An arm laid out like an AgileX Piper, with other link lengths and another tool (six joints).
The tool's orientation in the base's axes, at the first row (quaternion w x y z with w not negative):
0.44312, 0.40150, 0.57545, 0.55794
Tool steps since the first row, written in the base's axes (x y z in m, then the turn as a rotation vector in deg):
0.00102, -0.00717, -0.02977, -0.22, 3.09, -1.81
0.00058, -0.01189, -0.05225, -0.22, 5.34, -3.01
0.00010, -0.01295, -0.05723, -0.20, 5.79, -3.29
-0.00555, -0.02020, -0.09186, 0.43, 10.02, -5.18
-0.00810, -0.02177, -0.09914, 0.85, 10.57, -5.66
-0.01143, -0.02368, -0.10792, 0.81, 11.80, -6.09
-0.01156, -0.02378, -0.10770, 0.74, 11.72, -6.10
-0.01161, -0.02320, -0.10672, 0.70, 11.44, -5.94
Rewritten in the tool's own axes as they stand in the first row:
-0.00530, -0.03014, -0.00153, 3.13, -1.63, 0.65
-0.00830, -0.05282, -0.00365, 5.36, -2.70, 1.27
-0.00887, -0.05783, -0.00449, 5.80, -2.96, 1.42
-0.01205, -0.09260, -0.01251, 9.78, -4.63, 3.20
-0.01237, -0.09987, -0.01551, 10.22, -5.09, 3.75
-0.01271, -0.10863, -0.01938, 11.43, -5.45, 4.06
-0.01278, -0.10841, -0.01953, 11.38, -5.47, 3.97
-0.01227, -0.10740, -0.01940, 11.11, -5.32, 3.86

